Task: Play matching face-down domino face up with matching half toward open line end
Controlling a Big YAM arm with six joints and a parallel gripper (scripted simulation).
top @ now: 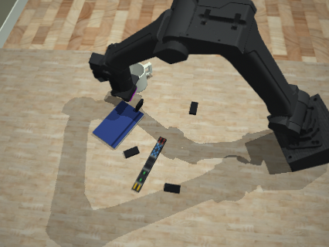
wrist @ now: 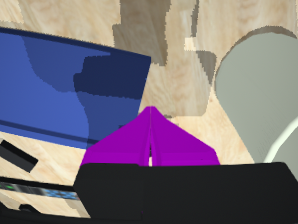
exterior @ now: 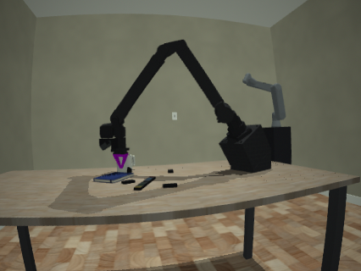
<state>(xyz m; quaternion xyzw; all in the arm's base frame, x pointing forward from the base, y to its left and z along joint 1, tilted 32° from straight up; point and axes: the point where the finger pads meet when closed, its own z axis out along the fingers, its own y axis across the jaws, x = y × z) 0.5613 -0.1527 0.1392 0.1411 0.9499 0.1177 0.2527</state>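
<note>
My hand is 40 mm past the black domino, 10 mm to the right of it and 20 mm above it. From my hand the other things lie so: white mug 10 mm behind, 100 mm to the right; blue book 20 mm ahead, 90 mm to the left, 30 mm below.
</note>
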